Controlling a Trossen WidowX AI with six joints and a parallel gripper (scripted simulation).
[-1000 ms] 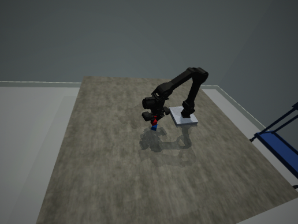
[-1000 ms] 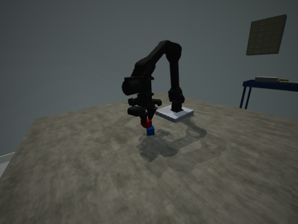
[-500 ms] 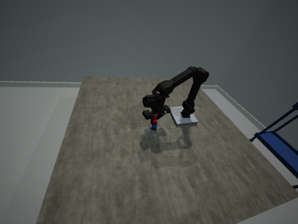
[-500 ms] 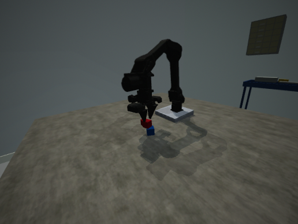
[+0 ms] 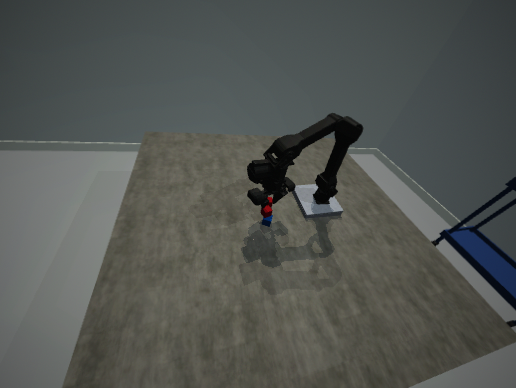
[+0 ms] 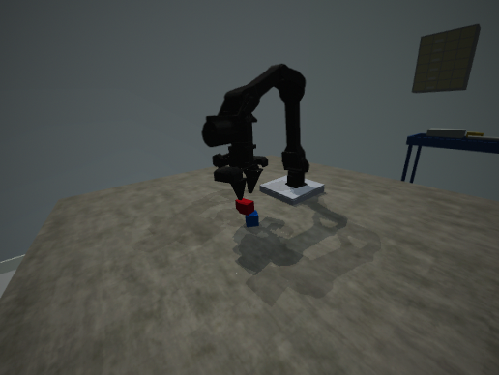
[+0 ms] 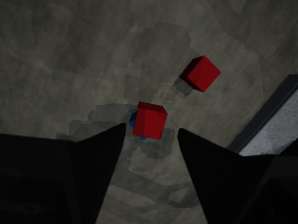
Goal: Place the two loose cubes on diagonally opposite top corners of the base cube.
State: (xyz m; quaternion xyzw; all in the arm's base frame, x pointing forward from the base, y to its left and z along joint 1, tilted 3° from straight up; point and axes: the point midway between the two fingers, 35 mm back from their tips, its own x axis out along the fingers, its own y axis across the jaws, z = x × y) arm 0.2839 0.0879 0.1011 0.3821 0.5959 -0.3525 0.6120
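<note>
Now: the blue cube 70 mm below my gripper tip, 20 mm to the left of it and 10 mm behind it.
</note>
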